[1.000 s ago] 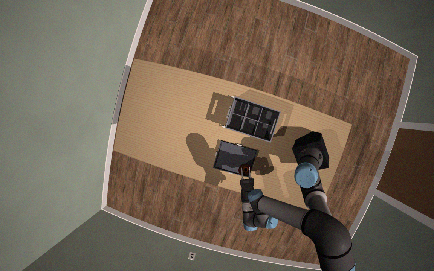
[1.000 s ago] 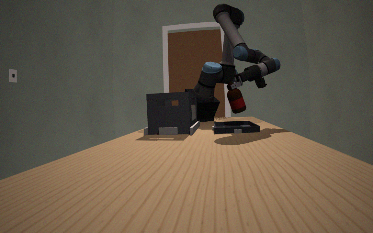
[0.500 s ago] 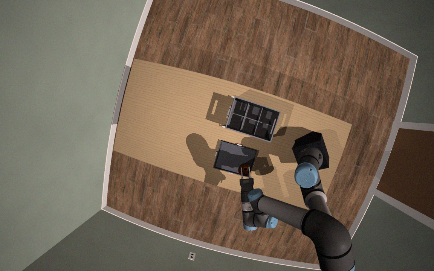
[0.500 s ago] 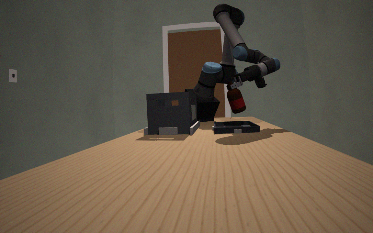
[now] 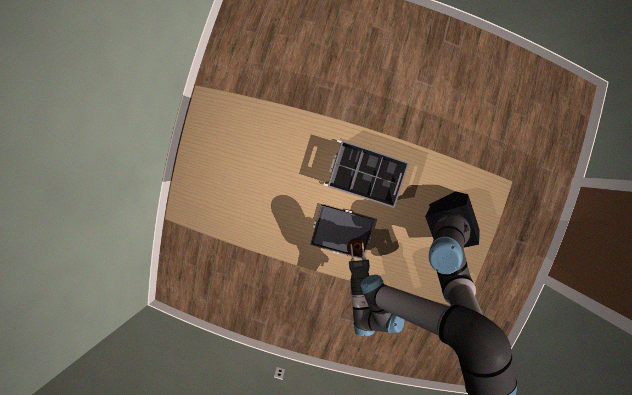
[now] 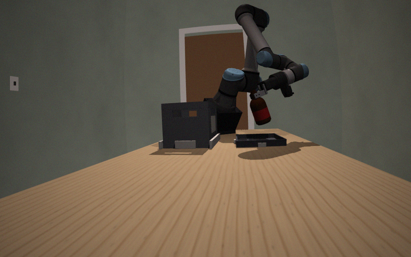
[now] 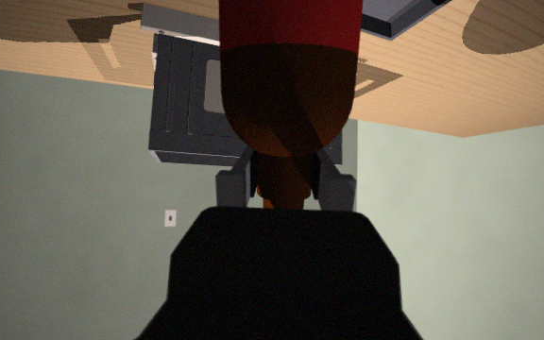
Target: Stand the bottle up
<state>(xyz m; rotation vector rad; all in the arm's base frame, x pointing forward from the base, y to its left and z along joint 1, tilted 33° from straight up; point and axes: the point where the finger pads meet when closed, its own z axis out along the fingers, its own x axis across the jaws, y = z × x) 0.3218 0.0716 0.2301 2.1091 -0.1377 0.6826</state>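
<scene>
Now: hand 1 cm to the right of the bottle and 5 cm above it. From my hand the other things lie so: dark crate 2 cm ahead, 28 cm to the right, 12 cm below; then dark tray 5 cm ahead, 19 cm below.
</scene>
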